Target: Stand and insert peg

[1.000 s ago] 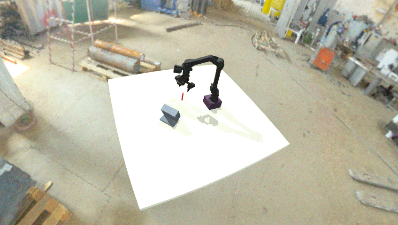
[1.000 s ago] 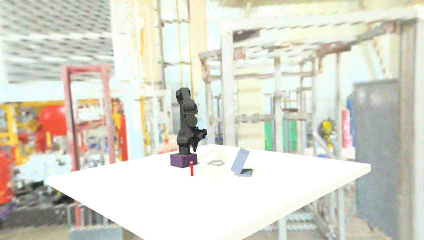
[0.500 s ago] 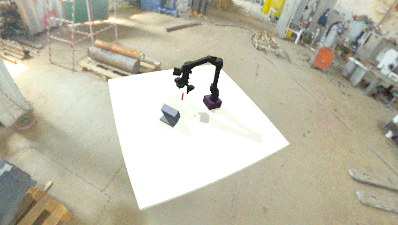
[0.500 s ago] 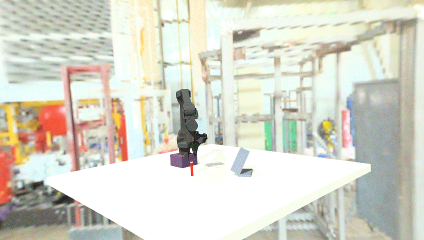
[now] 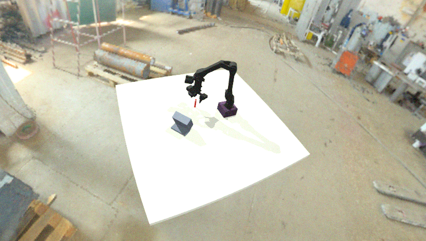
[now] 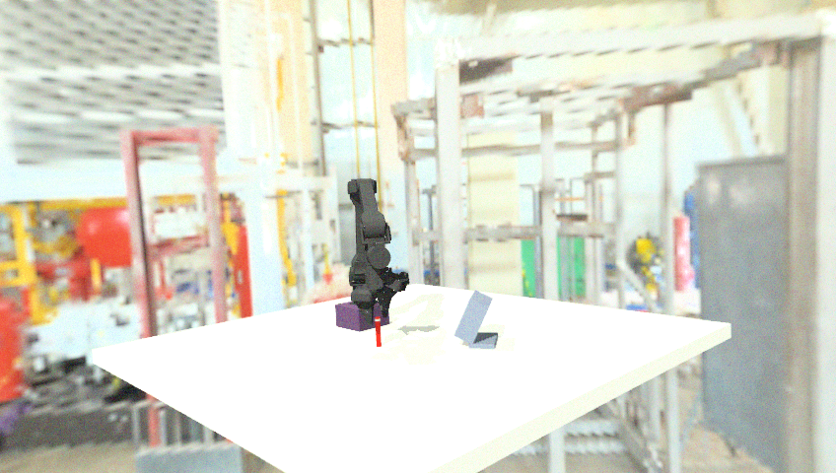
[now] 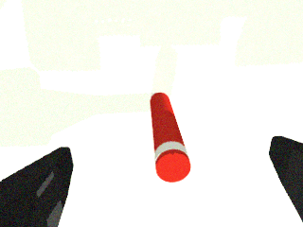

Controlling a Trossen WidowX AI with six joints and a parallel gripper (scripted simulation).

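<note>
My gripper tip is 10 mm above the red peg. Also, from my gripper tip: grey sloped panel (210 mm ahead, 150 mm to the left); then grey foot plate (240 mm ahead, 160 mm to the left, 70 mm below).
</note>
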